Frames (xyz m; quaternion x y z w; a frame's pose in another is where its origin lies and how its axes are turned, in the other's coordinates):
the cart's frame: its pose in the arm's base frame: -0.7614 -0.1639 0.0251 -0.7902 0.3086 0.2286 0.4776
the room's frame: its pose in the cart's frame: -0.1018 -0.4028 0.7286 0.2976 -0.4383 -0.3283 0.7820
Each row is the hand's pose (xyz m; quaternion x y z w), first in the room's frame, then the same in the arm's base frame.
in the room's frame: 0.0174 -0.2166 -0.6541 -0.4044 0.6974 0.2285 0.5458
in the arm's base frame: -0.1749 0.1308 -0.1160 -0.8207 0.4813 -0.0590 0.3021
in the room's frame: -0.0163 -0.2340 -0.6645 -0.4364 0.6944 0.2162 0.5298
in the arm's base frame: -0.1911 0.0964 -0.1060 -0.8365 0.4667 -0.0772 0.2767
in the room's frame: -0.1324 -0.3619 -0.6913 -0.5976 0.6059 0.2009 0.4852
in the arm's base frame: -0.2310 -0.0425 -0.0077 -0.9203 0.3495 -0.0855 0.1534
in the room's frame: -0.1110 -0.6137 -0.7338 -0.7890 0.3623 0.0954 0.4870
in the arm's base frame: -0.1159 -0.1578 0.1901 -0.9938 0.0464 -0.0858 0.0539
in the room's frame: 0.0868 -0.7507 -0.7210 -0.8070 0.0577 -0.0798 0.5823
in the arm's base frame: 0.0761 -0.0830 0.3150 -0.9418 -0.3067 -0.0605 0.1233
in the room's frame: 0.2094 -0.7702 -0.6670 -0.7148 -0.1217 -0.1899 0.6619
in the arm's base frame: 0.1512 0.0209 0.3583 -0.8372 -0.4934 -0.0284 0.2343
